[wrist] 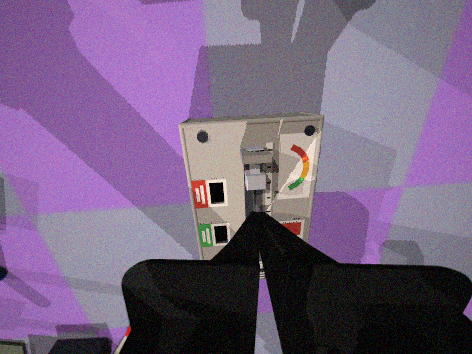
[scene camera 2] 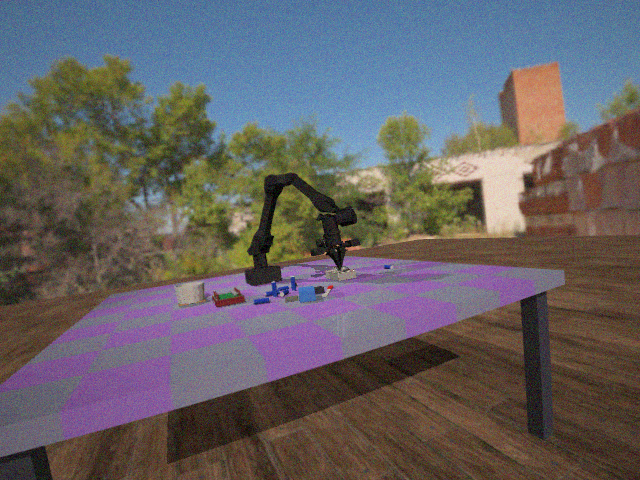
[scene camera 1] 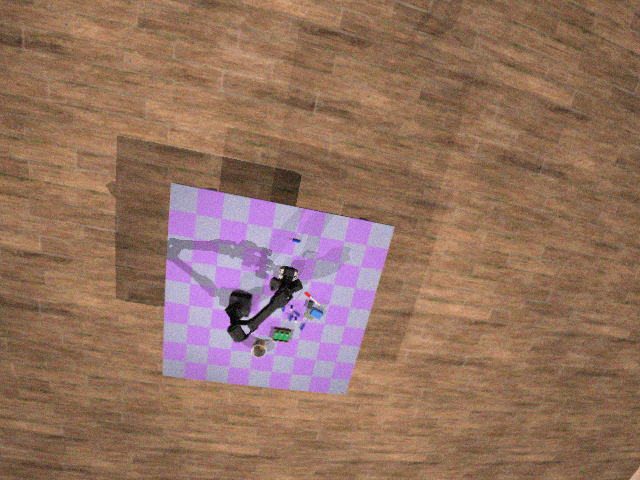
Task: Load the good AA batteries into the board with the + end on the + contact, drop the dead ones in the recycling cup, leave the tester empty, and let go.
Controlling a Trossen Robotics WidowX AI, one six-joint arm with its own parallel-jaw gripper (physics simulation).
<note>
The gripper (scene camera 2: 340, 269) is shut and holds nothing. Further things: a grey battery tester (wrist: 236, 165).
The gripper also shows in the wrist view (wrist: 257, 218).
</note>
